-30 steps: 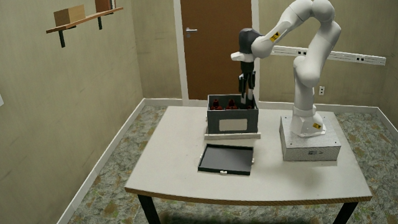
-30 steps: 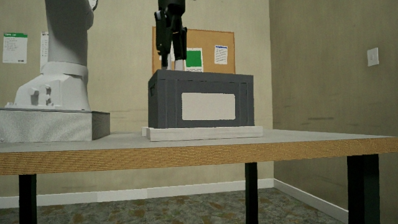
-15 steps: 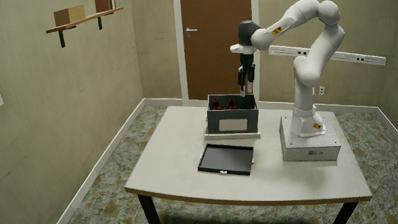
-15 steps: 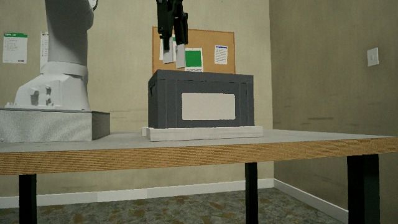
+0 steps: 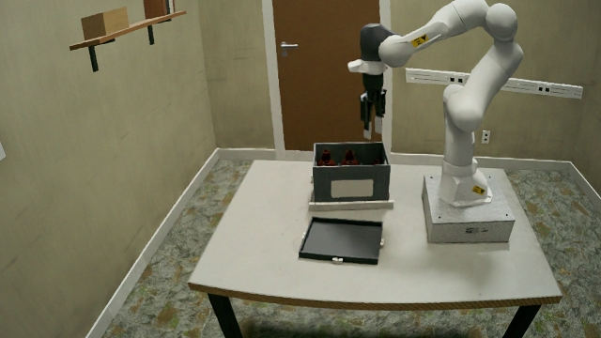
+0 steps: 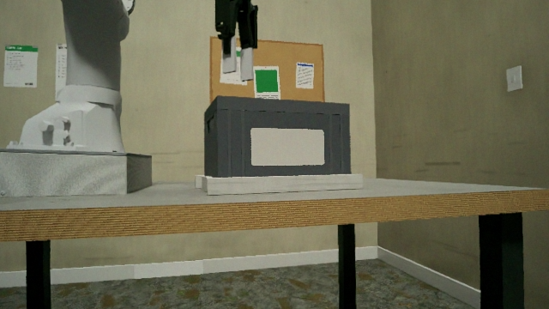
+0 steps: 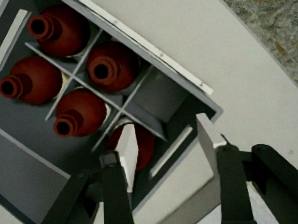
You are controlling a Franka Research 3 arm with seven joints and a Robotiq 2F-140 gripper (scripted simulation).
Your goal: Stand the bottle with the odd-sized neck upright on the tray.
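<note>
My gripper is now 80 mm short of the dark grey crate, 60 mm to the right of it and 170 mm above it. Round my hand: dark tray: 70 mm ahead, 350 mm to the left, 240 mm below.
</note>
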